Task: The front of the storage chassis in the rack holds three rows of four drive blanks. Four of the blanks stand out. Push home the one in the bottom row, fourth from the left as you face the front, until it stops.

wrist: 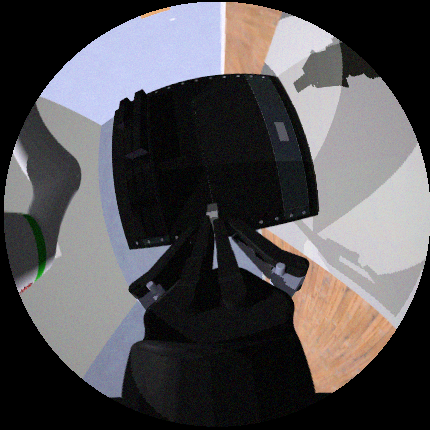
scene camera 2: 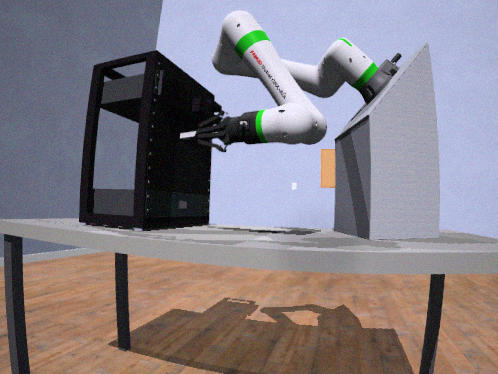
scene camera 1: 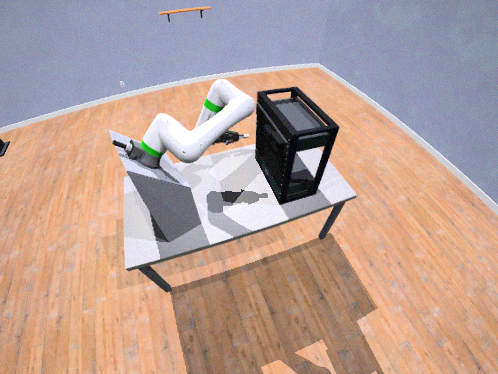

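Where they show: gripper, fingertip midpoint: (wrist: pixel 213 210) (scene camera 2: pixel 182 136) (scene camera 1: pixel 248 136); arm's base, origin of the base link: (scene camera 2: pixel 379 90) (scene camera 1: pixel 145 159).
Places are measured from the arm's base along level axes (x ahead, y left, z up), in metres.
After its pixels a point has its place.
The black rack (scene camera 1: pixel 288 170) @[x 0.715, y -0.241, z -0.196 m] (scene camera 2: pixel 145 150) @[x 0.781, y 0.259, z -0.287 m] (wrist: pixel 307 165) @[x 0.754, y 0.115, z -0.513 m] stands upright on the table. Its front faces the arm. The storage chassis and its drive blanks are too dark to tell apart, so the bottom-row fourth blank cannot be picked out in any view. My gripper (scene camera 1: pixel 245 135) @[x 0.681, y 0.195, z -0.232 m] (scene camera 2: pixel 189 135) @[x 0.681, y 0.195, z -0.232 m] (wrist: pixel 213 210) @[x 0.681, y 0.195, z -0.232 m] is shut and empty, its pale fingertips together. It points at the rack front from a short way off in scene camera 1, at about mid-height in scene camera 2. In the wrist view the fingertips cover part of the lower middle of the dark front.
Dark bars (wrist: pixel 141 120) @[x 0.682, y -0.069, z -0.093 m] stand out from the rack's upper front. A grey-blue panel (scene camera 2: pixel 170 204) @[x 0.750, y 0.102, z -0.451 m] (wrist: pixel 275 120) @[x 0.732, y -0.022, z -0.443 m] with a pale label is low in the rack. The table (scene camera 1: pixel 240 225) @[x 0.389, y -0.257, z -0.537 m] (scene camera 2: pixel 280 255) @[x 0.346, y 0.490, z -0.550 m] also bears the arm's grey slanted pedestal (scene camera 1: pixel 170 210) @[x 0.024, y -0.154, z -0.258 m] (scene camera 2: pixel 405 165) @[x -0.013, y 0.221, z -0.318 m].
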